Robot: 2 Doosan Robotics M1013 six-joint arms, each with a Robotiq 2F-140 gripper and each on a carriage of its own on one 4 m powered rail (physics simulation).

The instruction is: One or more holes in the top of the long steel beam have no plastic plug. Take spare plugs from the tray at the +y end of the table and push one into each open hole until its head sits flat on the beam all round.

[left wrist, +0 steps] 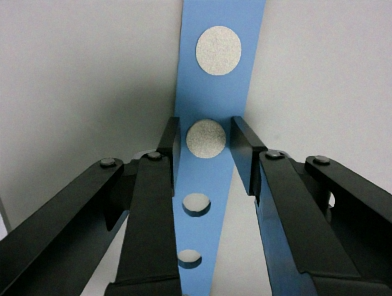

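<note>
The long beam shows as a blue strip running from top to bottom of the left wrist view. Two pale speckled plug heads, an upper one and a lower one, cover holes in its top. Below them are two open holes, a nearer-to-middle one and a lower one, each with a dark inner wall showing. My left gripper is open and empty, its fingertips to either side of the beam around the lower plug head. My right gripper and the spare-plug tray do not show.
The pale grey table top lies on both sides of the beam, with a soft shadow on the left. A dark edge line shows at the far left. The gripper's linkages hide parts of the lower view.
</note>
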